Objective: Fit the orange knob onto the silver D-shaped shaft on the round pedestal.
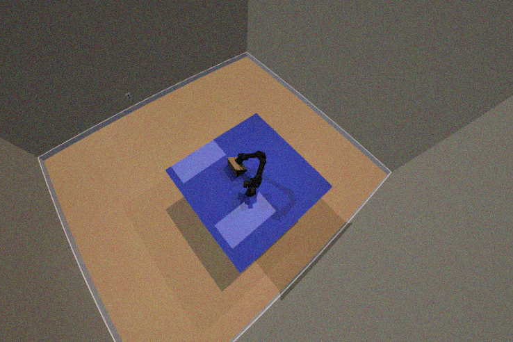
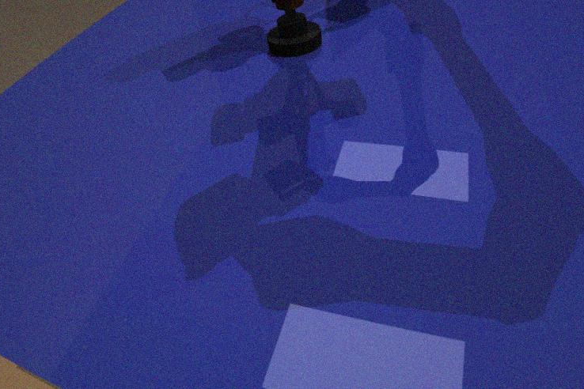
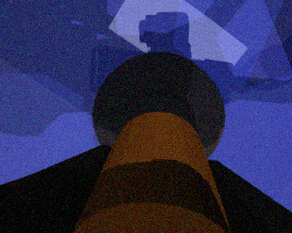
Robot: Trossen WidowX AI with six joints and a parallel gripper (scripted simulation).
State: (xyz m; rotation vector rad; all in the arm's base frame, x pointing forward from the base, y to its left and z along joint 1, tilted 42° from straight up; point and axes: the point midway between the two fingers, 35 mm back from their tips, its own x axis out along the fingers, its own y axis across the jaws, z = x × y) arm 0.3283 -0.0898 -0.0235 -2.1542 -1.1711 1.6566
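Right now my gripper tip is 30 mm below the orange knob. Also, from my gripper tip: round pedestal: 40 mm below.
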